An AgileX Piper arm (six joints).
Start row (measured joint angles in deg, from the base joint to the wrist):
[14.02 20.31 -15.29 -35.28 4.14 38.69]
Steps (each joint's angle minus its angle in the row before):
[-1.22 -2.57 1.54 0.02 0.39 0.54]
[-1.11 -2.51 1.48 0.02 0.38 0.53]
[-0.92 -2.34 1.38 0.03 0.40 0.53]
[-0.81 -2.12 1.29 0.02 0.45 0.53]
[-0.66 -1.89 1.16 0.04 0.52 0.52]
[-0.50 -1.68 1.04 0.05 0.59 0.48]
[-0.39 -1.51 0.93 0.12 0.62 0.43]
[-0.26 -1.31 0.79 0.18 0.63 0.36]
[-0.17 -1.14 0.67 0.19 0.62 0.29]
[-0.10 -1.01 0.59 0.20 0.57 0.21]
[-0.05 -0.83 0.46 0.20 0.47 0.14]
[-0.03 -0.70 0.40 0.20 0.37 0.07]
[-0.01 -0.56 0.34 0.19 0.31 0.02]
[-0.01 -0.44 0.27 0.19 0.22 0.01]
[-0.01 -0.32 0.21 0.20 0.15 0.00]
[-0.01 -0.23 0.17 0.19 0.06 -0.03]
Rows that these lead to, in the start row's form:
[12.80 17.74 -13.75 -35.26 4.53 39.23]
[11.69 15.23 -12.27 -35.24 4.91 39.76]
[10.77 12.89 -10.89 -35.21 5.31 40.29]
[9.96 10.77 -9.60 -35.19 5.76 40.82]
[9.30 8.88 -8.44 -35.15 6.28 41.34]
[8.80 7.20 -7.40 -35.10 6.87 41.82]
[8.41 5.69 -6.47 -34.98 7.49 42.25]
[8.15 4.38 -5.68 -34.80 8.12 42.61]
[7.98 3.24 -5.01 -34.61 8.74 42.90]
[7.88 2.23 -4.42 -34.41 9.31 43.11]
[7.83 1.40 -3.96 -34.21 9.78 43.25]
[7.80 0.70 -3.56 -34.01 10.15 43.32]
[7.79 0.14 -3.22 -33.82 10.46 43.34]
[7.78 -0.30 -2.95 -33.63 10.68 43.35]
[7.77 -0.62 -2.74 -33.43 10.83 43.35]
[7.76 -0.85 -2.57 -33.24 10.89 43.32]

